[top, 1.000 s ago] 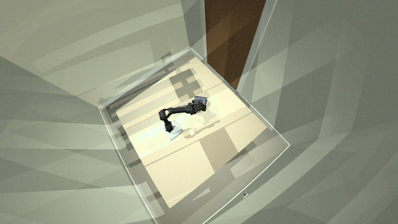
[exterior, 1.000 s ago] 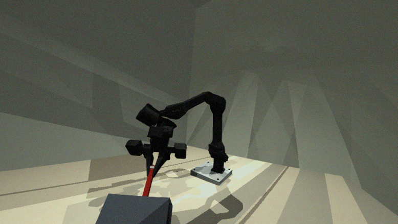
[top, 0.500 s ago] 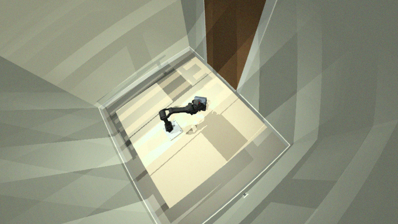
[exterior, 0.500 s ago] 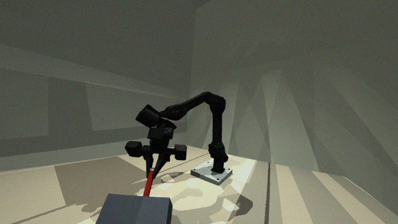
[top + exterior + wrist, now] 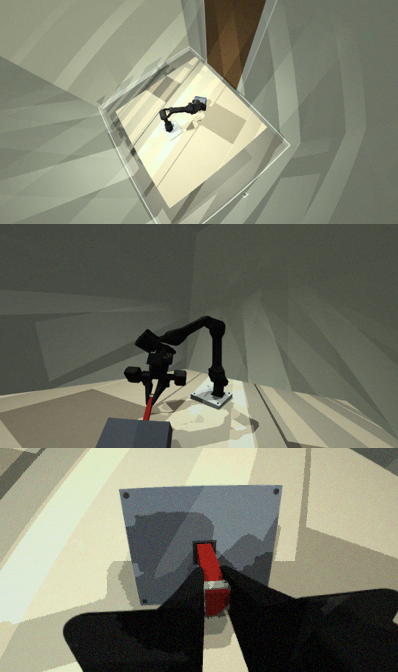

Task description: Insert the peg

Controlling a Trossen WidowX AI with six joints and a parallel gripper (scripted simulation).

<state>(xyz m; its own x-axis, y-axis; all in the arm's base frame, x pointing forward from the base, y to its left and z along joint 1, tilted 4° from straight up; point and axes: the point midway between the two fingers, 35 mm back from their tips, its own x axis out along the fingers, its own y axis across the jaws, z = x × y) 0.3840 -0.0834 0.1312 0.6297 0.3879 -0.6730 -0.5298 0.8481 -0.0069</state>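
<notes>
The panel lies 40 mm ahead of my gripper tip, 30 mm to the left of it and 60 mm below it. From my gripper tip the other things lie so: red peg (right at my gripper tip).
</notes>
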